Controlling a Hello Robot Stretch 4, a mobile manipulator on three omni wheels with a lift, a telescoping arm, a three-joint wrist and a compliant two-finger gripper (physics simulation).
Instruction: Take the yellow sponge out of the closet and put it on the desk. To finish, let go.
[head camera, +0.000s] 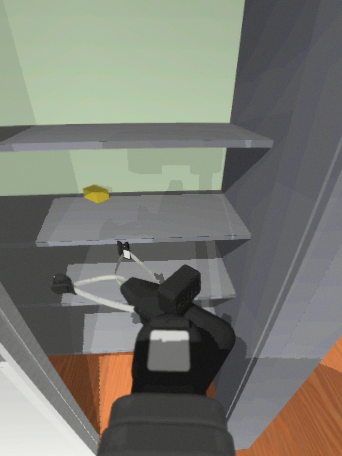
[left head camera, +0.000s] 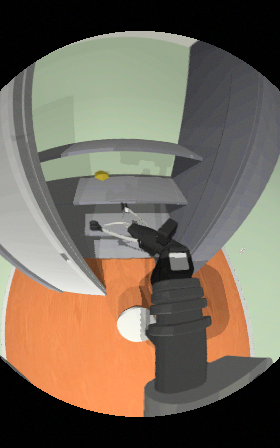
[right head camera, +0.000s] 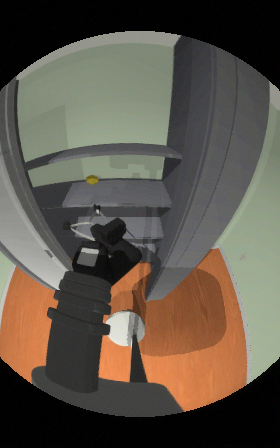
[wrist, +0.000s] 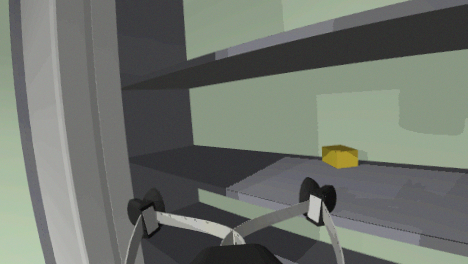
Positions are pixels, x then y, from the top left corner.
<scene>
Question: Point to a yellow sponge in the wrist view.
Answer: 339, 156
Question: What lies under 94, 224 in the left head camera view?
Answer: My gripper.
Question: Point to my gripper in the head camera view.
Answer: At 89, 260
</scene>
